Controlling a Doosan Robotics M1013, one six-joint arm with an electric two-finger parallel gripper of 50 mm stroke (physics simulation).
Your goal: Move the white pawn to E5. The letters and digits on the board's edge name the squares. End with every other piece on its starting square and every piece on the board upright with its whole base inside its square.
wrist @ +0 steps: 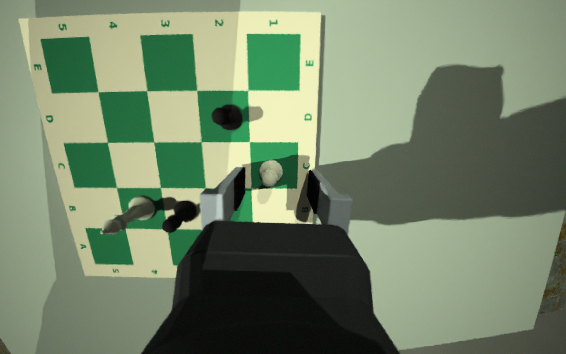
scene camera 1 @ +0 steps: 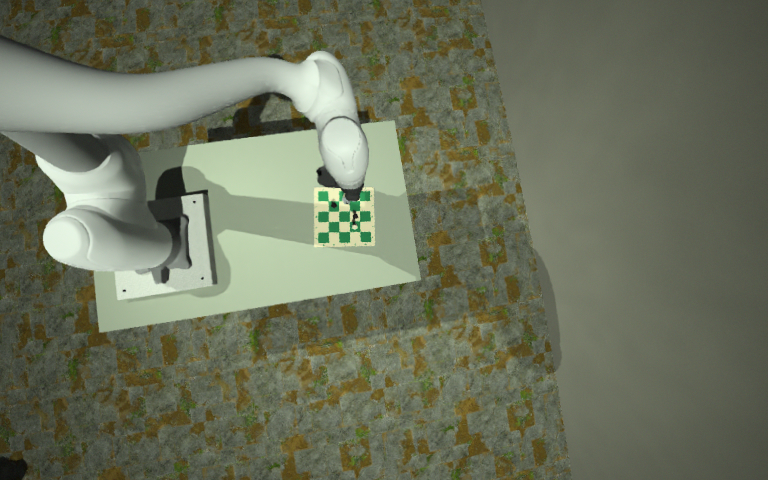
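Seen in the pictures: gripper, between the fingertips: (wrist: 276,181) (scene camera 1: 347,195); arm's base, origin of its link: (scene camera 1: 163,245).
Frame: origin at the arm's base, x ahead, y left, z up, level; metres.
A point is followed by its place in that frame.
The white pawn (wrist: 270,173) @[x 0.630, y 0.113, z 0.005 m] stands upright on C1 in the wrist view; in the scene view the arm and gripper hide it or it is too small to tell. My gripper (wrist: 276,181) @[x 0.642, y 0.115, z -0.018 m] (scene camera 1: 351,198) @[x 0.642, y 0.115, z -0.018 m] is open and empty, over the board's number-1 edge. In the wrist view the pawn shows between the two fingertips, slightly beyond their middle, touching neither; the height gap is hard to tell. The chessboard (wrist: 309,40) @[x 0.542, y 0.148, z -0.023 m] (scene camera 1: 316,232) @[x 0.518, y -0.009, z -0.023 m] lies flat. Its E5 square (wrist: 69,65) @[x 0.541, y -0.031, z -0.023 m] is a bare green corner square.
A black piece (wrist: 227,116) @[x 0.590, y 0.089, z 0.005 m] (scene camera 1: 333,204) @[x 0.592, y 0.080, z 0.007 m] stands on D2. A black piece (wrist: 185,211) @[x 0.660, y 0.039, z -0.014 m] (scene camera 1: 355,215) @[x 0.665, y 0.033, z 0.007 m] stands on B3, beside a tall white piece (wrist: 141,208) @[x 0.655, y 0.003, z -0.015 m] (scene camera 1: 355,226) @[x 0.661, y -0.007, z 0.014 m] on B4, left of the gripper in the wrist view. The board lies on a pale green table top (scene camera 1: 266,271) @[x 0.327, y -0.129, z -0.029 m].
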